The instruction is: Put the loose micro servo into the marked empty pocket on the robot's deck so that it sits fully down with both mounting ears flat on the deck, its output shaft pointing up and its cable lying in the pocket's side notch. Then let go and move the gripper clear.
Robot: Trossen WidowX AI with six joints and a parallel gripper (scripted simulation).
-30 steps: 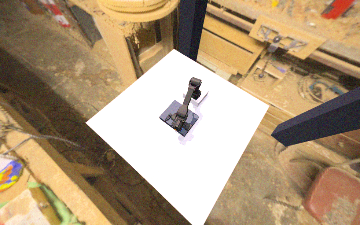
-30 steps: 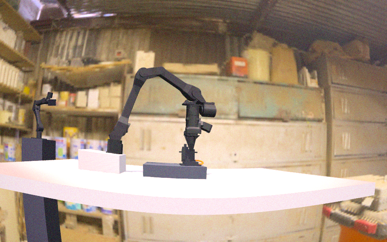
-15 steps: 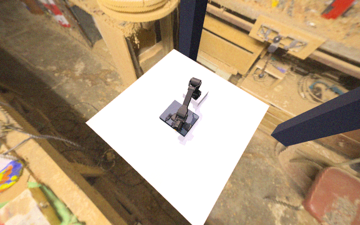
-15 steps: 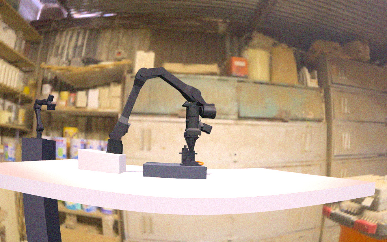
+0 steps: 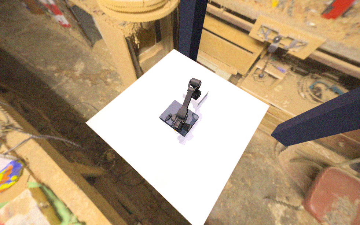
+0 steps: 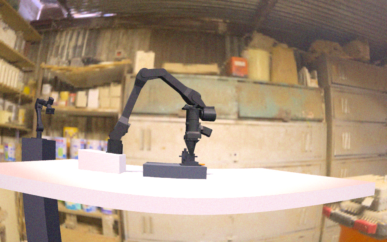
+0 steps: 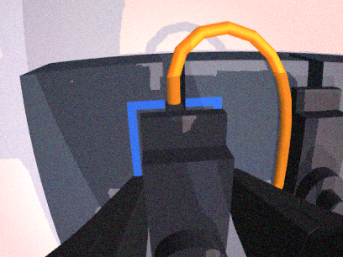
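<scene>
Right now the grey deck is 110 mm behind my gripper tip, 90 mm to the right of it and 60 mm below it.
</scene>
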